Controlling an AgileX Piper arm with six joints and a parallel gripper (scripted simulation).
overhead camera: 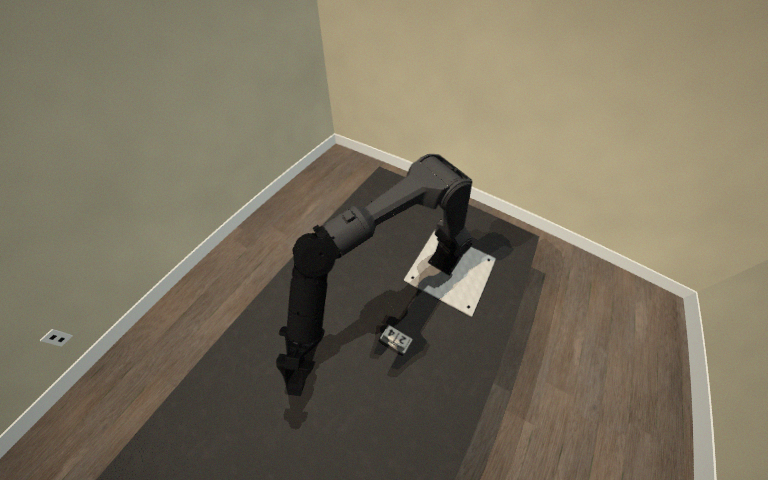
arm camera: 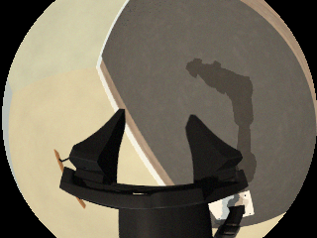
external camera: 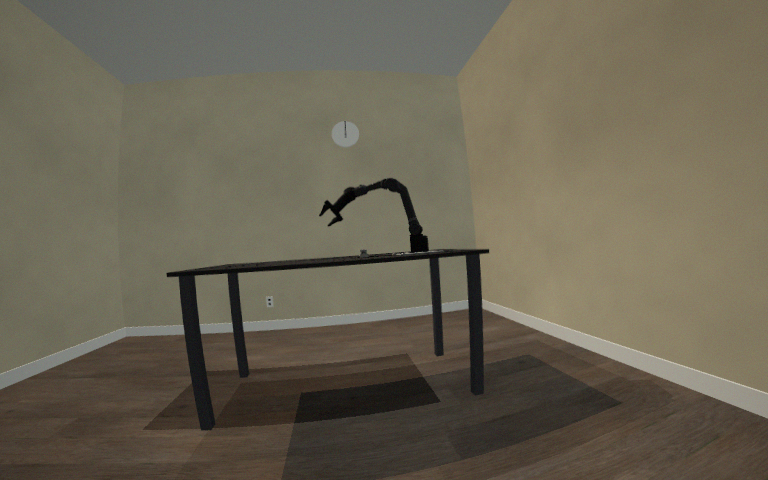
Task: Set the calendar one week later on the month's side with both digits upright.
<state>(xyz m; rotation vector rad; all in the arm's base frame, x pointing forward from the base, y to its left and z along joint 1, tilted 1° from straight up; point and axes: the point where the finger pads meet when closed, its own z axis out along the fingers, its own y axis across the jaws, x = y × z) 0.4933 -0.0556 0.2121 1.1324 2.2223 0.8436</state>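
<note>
Now: the white tray 210 mm below my hand, 200 mm behind it and 80 mm to the left of it.
</note>
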